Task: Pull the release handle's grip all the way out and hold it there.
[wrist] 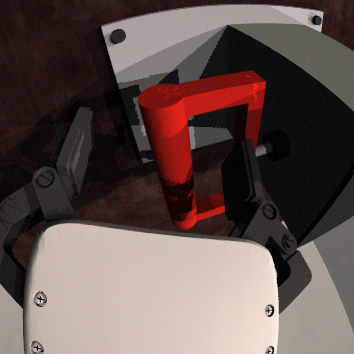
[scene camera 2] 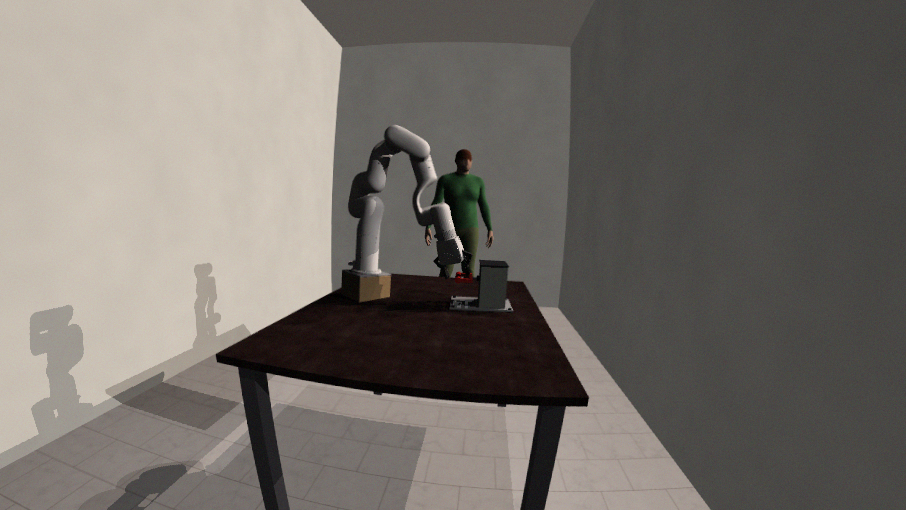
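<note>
The red release handle [scene camera 2: 464, 277] [wrist: 172, 145] is a loop with a thick round grip bar. A short metal rod [wrist: 263, 149] joins its back bar to a dark collar on the grey housing [scene camera 2: 493, 286] [wrist: 310, 120]. My gripper [scene camera 2: 453, 268] [wrist: 163, 136] is wide open and empty. In the wrist view its left finger is well left of the grip bar, with a gap. Its right finger is right of the bar, over the loop's opening, and hides part of the lower arm and back bar. Whether that finger touches the handle I cannot tell.
The housing stands on a pale base plate [scene camera 2: 481, 309] [wrist: 165, 36] with dark bolts, on the dark brown table [scene camera 2: 405, 351]. The arm's wooden base block [scene camera 2: 374, 288] is at the table's left. A person in green [scene camera 2: 464, 199] stands behind the table.
</note>
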